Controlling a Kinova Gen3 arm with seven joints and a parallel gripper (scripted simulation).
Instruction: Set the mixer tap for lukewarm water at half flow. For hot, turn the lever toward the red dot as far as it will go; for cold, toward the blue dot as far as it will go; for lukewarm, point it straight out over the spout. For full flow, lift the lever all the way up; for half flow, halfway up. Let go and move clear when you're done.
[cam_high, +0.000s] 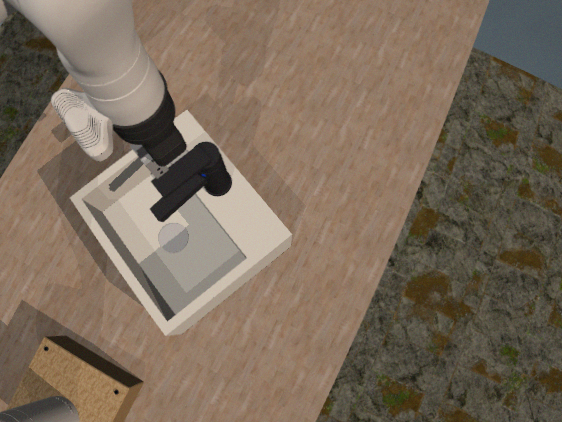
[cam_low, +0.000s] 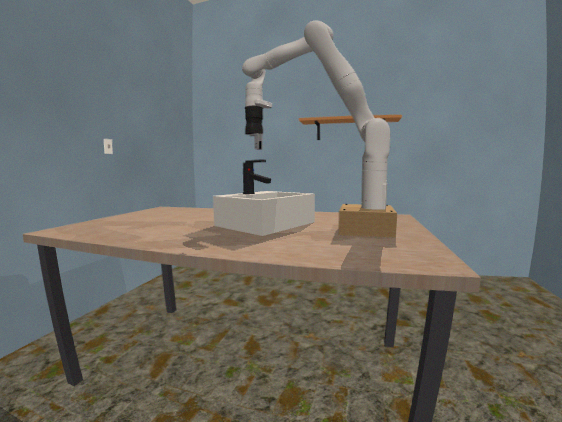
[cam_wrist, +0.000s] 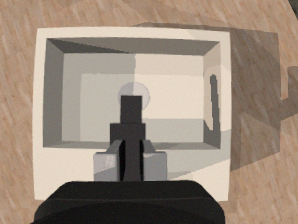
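My gripper is now 20 mm short of the lever, 10 mm to the left of it and 70 mm above it. The rest, counted from my hand: white sink basin (50 mm behind, 10 mm to the left, 300 mm below); then black mixer tap (40 mm ahead, 20 mm to the right, 110 mm below).
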